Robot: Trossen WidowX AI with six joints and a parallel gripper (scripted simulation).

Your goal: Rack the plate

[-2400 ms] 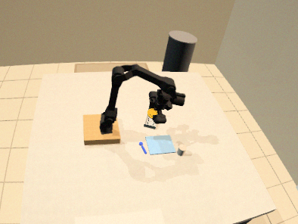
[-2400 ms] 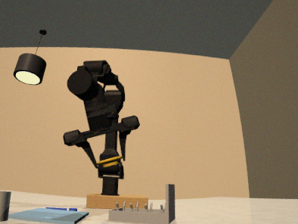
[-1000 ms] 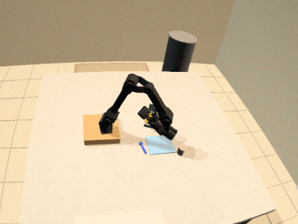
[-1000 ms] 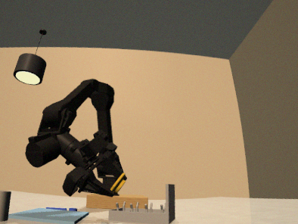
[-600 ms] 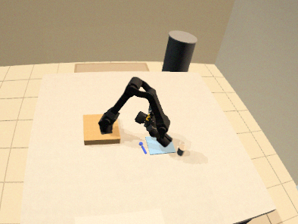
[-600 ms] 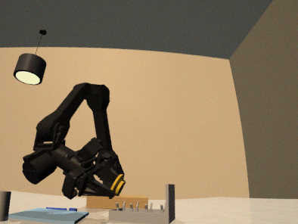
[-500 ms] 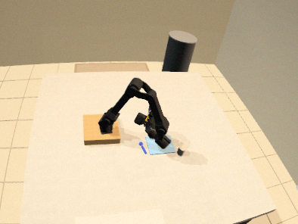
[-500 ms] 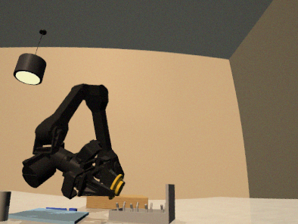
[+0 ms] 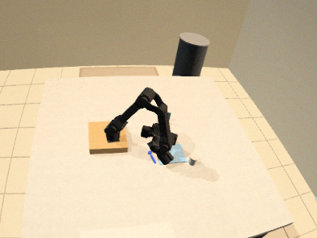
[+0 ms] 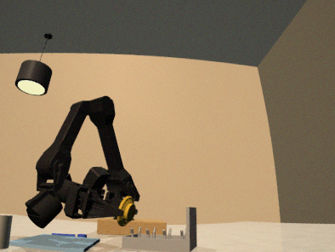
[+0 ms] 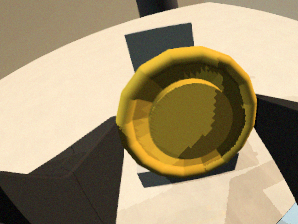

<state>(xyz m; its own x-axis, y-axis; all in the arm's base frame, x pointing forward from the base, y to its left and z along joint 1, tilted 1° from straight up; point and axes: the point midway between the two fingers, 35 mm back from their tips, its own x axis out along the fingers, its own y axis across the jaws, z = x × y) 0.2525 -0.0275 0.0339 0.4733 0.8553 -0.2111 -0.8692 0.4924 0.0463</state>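
Now: gripper tip 6 cm to the right of the grey dish rack, 4 cm above it and 3 cm short of it. From my gripper tip the other things lie so: blue spoon: 13 cm to the right, 9 cm behind, 6 cm below; then light blue mat: 14 cm to the right, 6 cm below, 2 cm ahead; then yellow plate: 1 cm to the right.
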